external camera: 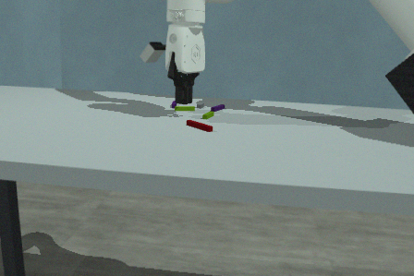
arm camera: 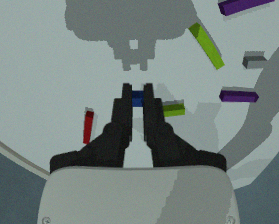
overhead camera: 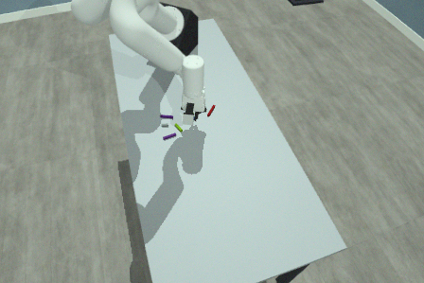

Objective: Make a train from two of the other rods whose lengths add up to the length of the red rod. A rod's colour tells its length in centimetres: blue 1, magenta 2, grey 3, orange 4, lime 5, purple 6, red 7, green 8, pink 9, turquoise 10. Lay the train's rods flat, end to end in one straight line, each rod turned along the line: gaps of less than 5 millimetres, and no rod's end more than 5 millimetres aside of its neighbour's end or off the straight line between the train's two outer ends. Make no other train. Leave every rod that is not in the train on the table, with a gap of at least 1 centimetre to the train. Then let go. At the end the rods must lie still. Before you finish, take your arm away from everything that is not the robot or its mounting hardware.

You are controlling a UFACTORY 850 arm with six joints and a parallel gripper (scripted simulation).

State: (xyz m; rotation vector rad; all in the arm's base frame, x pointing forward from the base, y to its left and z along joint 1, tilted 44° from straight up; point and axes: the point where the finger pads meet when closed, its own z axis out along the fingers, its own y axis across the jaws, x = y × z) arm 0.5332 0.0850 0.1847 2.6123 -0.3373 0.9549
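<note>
Now: hand 5 cm past the red rod, 10 cm to the right of it and 5 cm above it. Also, from my hand: blue rod (2 cm below); then grey rod (2 cm behind, 13 cm to the right, 5 cm below).
</note>
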